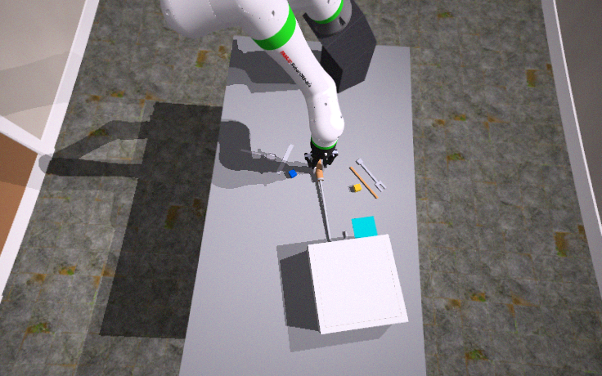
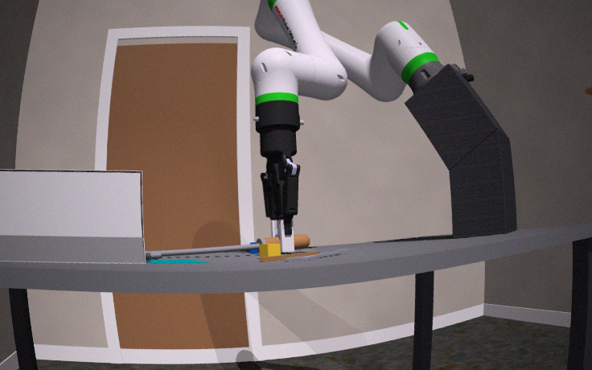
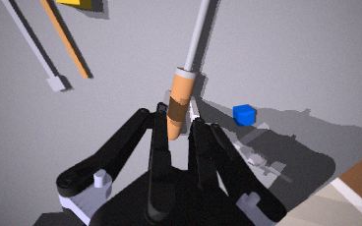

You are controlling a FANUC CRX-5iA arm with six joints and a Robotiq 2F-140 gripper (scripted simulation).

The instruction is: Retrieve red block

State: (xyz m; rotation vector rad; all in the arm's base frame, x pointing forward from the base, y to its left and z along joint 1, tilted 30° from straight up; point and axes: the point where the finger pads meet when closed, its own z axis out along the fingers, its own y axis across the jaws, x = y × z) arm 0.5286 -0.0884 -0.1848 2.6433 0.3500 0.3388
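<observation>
The yellow block is 70 mm ahead of my hand, 170 mm to the left of it and 30 mm below it. Round my hand: long grey hook tool 120 mm ahead, 60 mm to the left, 20 mm below; blue block 30 mm ahead, 110 mm to the right, 30 mm below; flat grey bar 40 mm behind, 150 mm to the right, 40 mm below.
</observation>
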